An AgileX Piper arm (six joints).
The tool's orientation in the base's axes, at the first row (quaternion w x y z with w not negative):
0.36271, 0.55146, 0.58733, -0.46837
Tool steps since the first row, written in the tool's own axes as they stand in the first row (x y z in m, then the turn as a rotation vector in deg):
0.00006, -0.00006, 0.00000, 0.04, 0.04, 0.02
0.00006, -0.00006, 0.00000, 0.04, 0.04, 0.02
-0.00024, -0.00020, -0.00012, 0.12, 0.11, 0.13
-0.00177, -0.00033, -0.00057, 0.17, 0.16, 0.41
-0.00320, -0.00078, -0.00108, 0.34, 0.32, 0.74
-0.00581, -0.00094, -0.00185, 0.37, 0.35, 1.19
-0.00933, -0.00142, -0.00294, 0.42, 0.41, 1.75
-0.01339, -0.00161, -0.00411, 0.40, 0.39, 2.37
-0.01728, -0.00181, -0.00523, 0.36, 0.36, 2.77
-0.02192, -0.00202, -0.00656, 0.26, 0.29, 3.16
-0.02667, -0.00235, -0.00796, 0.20, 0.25, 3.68
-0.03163, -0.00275, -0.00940, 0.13, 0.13, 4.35
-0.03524, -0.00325, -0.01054, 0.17, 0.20, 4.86
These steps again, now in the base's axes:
-0.00007, 0.00002, -0.00005, 0.03, -0.01, -0.05
-0.00007, 0.00002, -0.00005, 0.03, -0.01, -0.05
-0.00016, 0.00005, 0.00029, 0.08, -0.09, -0.17
-0.00005, 0.00001, 0.00189, 0.10, -0.34, -0.31
-0.00026, 0.00008, 0.00346, 0.21, -0.61, -0.59
-0.00001, 0.00001, 0.00617, 0.19, -1.03, -0.76
0.00006, -0.00001, 0.00988, 0.19, -1.55, -0.98
0.00050, -0.00014, 0.01409, 0.12, -2.15, -1.14
0.00091, -0.00027, 0.01812, 0.06, -2.54, -1.22
0.00142, -0.00042, 0.02292, -0.03, -2.94, -1.23
0.00183, -0.00054, 0.02787, -0.11, -3.45, -1.32
0.00220, -0.00068, 0.03303, -0.28, -4.10, -1.44
0.00228, -0.00069, 0.03685, -0.26, -4.58, -1.64

